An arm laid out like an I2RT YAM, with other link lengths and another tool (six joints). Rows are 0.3 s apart.
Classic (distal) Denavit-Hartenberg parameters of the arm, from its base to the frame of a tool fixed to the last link. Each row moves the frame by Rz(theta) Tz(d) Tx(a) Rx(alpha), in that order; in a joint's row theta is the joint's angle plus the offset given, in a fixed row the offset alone. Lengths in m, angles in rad.
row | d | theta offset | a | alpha
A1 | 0.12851 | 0 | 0.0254 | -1.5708
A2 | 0 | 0 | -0.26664 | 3.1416
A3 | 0 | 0.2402 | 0.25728 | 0
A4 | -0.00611 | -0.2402 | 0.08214 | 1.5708
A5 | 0.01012 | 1.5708 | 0 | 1.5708
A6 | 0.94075 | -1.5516 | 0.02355 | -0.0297
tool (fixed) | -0.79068 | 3.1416 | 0 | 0
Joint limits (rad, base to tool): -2.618..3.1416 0..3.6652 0..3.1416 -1.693..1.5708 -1.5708..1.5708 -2.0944..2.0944
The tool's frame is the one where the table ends.
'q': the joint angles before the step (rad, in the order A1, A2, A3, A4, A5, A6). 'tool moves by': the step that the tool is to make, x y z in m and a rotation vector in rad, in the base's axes. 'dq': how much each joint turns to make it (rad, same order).
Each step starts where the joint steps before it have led.
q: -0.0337, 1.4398, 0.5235, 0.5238, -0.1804, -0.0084
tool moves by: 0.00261, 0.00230, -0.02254, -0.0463, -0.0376, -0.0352
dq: 0.0336, 0.1049, -0.0606, 0.2015, 0.0807, -0.0175
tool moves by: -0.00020, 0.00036, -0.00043, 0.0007, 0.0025, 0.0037
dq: -0.0008, 0.0000, 0.0006, -0.0032, -0.0044, -0.0009
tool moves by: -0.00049, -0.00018, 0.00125, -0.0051, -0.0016, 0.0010
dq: -0.0007, -0.0070, -0.0001, -0.0059, 0.0002, -0.0054
